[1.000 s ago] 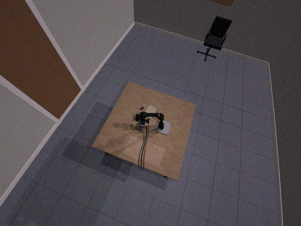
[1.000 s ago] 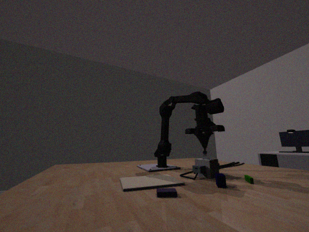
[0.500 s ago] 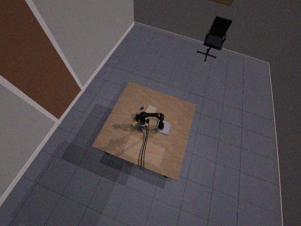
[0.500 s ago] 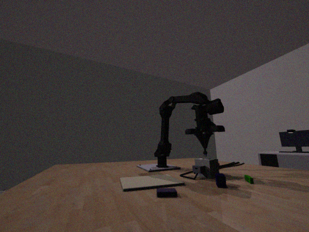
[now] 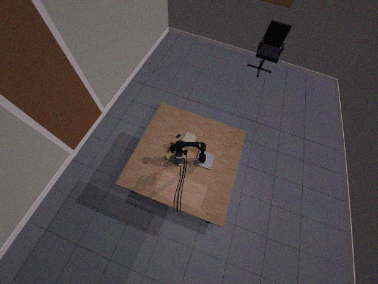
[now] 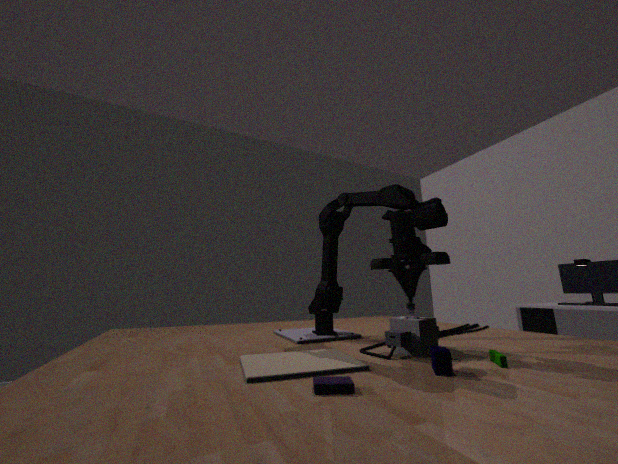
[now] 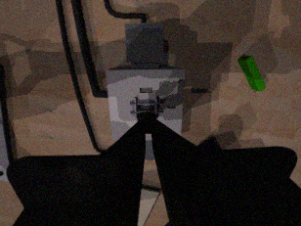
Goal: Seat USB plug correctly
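Now: the dark USB plug 20 mm below my gripper tip. The rest, counted from my gripper tip: dark blue block 150 mm ahead, 110 mm below, 50 mm to the right; green block 140 mm ahead, 110 mm below, 90 mm to the left; USB socket 50 mm below.
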